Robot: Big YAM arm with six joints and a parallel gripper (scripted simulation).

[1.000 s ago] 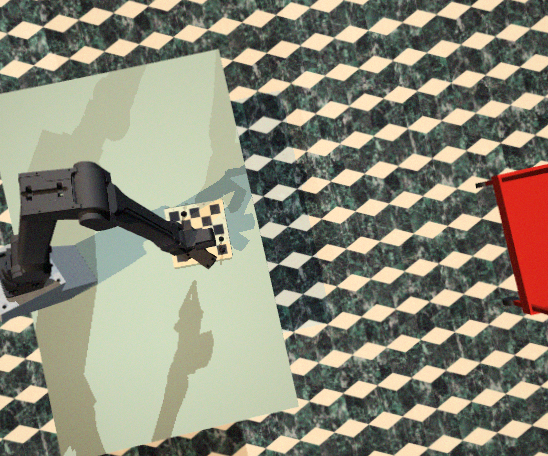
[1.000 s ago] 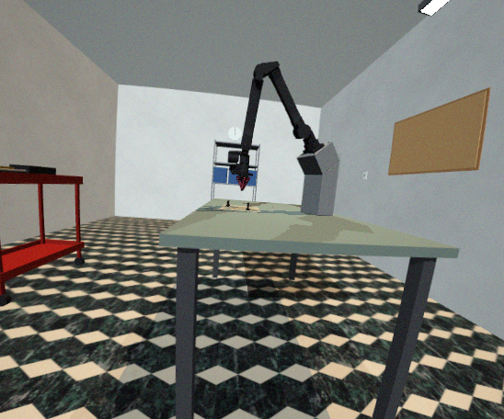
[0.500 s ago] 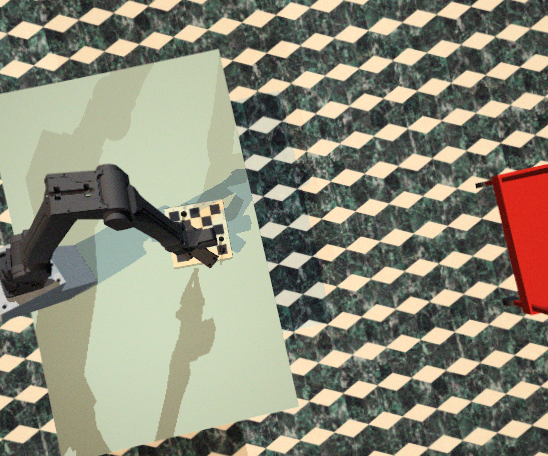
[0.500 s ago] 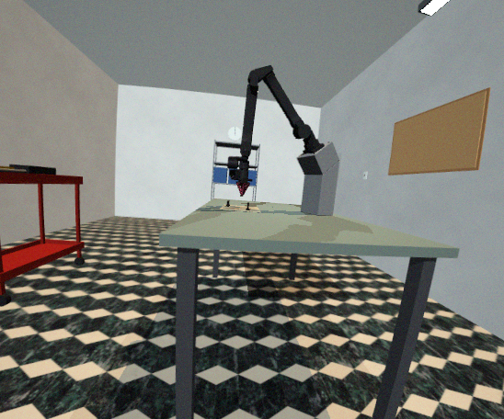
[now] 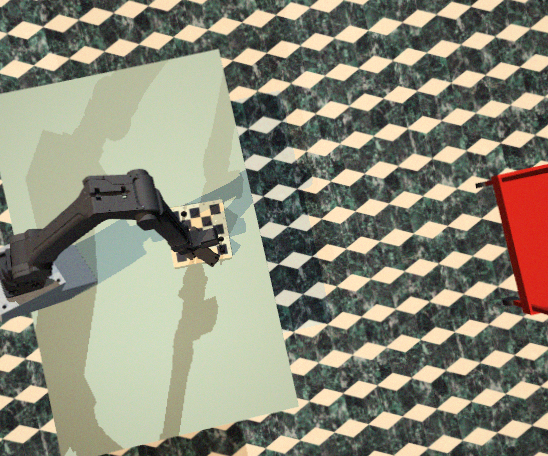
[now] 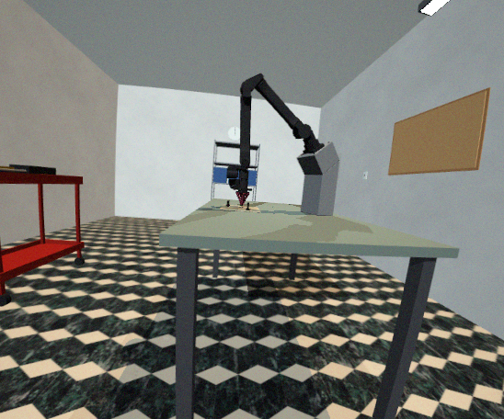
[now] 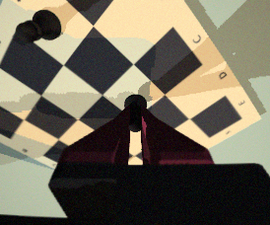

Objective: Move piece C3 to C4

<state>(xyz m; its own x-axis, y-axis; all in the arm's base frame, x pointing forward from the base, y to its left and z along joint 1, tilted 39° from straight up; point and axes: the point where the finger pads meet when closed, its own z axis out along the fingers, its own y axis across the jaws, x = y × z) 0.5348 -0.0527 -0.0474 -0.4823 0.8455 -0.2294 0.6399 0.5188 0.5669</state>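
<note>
Right now my hand is 3 cm to the right of the small chessboard, 3 cm above it and 1 cm short of it.
</note>
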